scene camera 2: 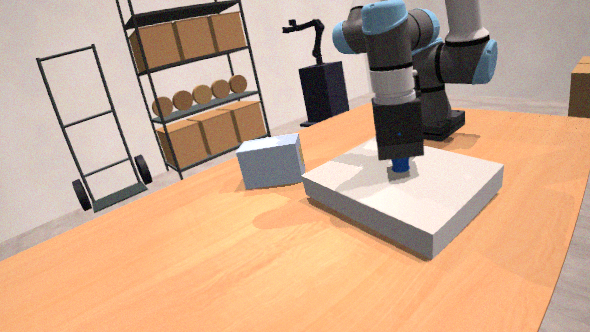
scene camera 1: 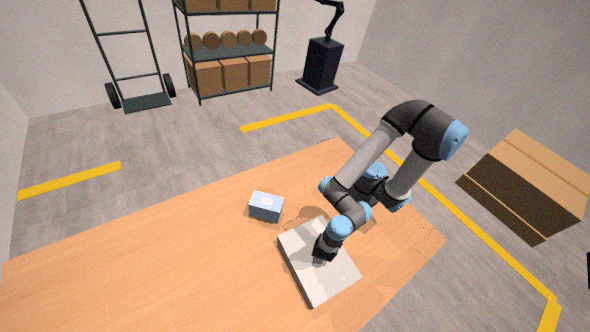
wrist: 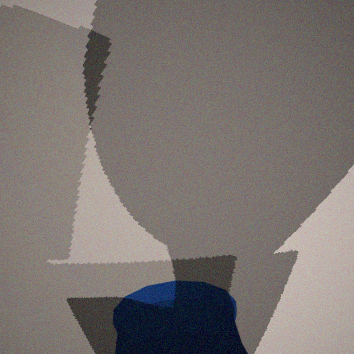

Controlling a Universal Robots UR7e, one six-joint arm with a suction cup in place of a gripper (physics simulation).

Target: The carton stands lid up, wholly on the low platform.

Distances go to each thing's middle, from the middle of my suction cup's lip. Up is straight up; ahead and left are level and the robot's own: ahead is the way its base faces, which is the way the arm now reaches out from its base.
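The low platform [scene camera 2: 425,208] is 1 cm ahead of my suction cup and 4 cm below it. Going by their middles, that platform is the nearest to my suction cup of the things named here. There's a carton [scene camera 2: 279,160] as well, and from my suction cup it's 33 cm to the right, 3 cm ahead and 2 cm below.
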